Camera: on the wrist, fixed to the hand. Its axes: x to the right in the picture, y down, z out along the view.
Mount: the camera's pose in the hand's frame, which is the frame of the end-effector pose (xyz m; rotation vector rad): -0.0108 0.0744 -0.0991 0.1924 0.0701 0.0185
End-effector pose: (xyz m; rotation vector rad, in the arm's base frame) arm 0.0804 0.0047 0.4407 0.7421 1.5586 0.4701
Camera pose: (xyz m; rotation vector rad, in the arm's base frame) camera -0.0033 0.0623 0.5124 0.8959 1.6799 0.3661
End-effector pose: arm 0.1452 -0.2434 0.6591 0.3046 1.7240 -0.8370
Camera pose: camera 0.1198 -0.1218 0.6518 0.4835 1.7053 -0.9909
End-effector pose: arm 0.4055 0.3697 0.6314 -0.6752 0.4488 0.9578
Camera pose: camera 0.3305 0.3236 0.5435 -0.5320 0.6020 0.8972
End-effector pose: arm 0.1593 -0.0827 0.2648 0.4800 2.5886 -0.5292
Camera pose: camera 0.1637 0.0226 0.3308 0.5952 2.6092 -0.7725
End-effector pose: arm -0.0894 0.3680 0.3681 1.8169 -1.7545 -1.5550
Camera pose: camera -0.0601 0.3048 0.4711 1.9085 -1.9408 -1.3389
